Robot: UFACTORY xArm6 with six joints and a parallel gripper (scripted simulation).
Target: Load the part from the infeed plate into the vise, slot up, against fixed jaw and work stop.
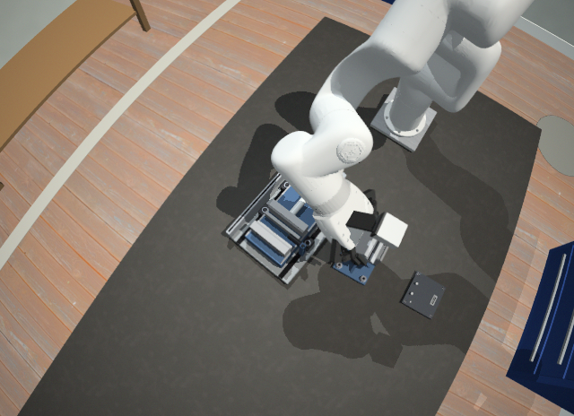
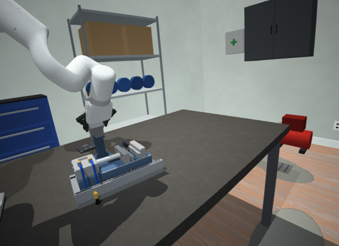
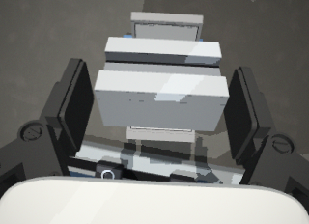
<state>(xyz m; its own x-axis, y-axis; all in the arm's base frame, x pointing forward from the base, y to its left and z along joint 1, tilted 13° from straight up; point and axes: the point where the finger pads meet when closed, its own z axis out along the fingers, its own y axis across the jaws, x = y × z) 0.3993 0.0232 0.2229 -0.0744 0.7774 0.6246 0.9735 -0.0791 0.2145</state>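
My hand is 10 mm to the right of the part. The rest, counted from my hand: white cylinder rod 50 mm behind, 170 mm to the right, 90 mm below; moving jaw 180 mm to the right, 90 mm below; work stop 40 mm ahead, 140 mm to the right, 70 mm below.
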